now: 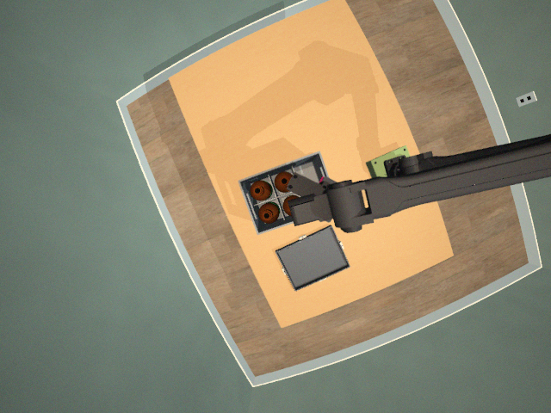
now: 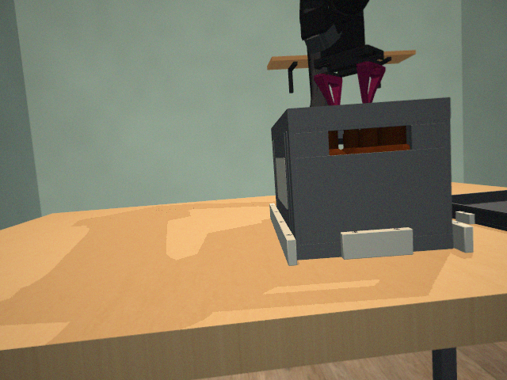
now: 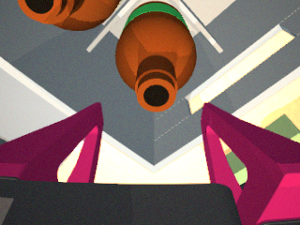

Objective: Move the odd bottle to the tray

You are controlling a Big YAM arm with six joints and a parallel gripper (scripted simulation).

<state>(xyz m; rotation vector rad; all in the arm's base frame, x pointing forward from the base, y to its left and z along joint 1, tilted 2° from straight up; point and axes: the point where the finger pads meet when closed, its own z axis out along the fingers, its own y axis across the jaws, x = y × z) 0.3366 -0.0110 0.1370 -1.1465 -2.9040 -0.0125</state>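
Now: hand 9 cm short of the dark grey crate, 4 cm to the left of it and 11 cm above it. Round my hand: grey tray: 7 cm ahead, 24 cm to the left, 18 cm below.
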